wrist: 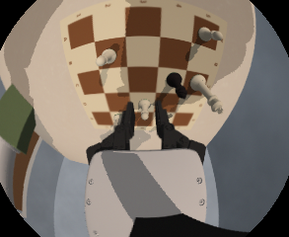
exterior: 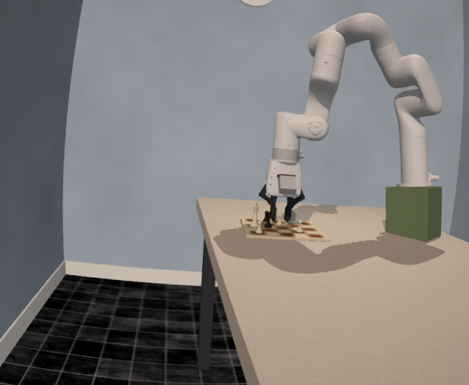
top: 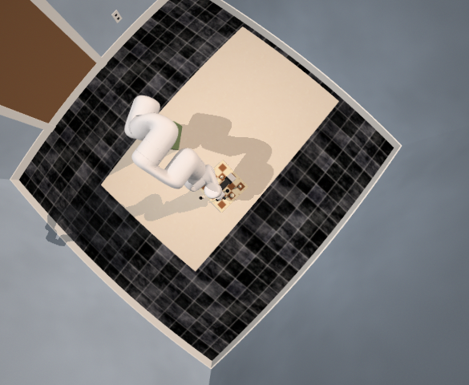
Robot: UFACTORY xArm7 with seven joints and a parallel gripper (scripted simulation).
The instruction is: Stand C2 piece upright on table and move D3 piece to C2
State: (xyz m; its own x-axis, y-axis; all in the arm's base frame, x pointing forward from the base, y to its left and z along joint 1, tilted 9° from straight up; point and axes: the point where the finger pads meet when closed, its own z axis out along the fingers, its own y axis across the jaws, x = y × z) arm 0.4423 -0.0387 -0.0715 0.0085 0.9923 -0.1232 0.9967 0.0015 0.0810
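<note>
Right now the chessboard is 40 mm to the left of my hand and 30 mm below it.
</note>
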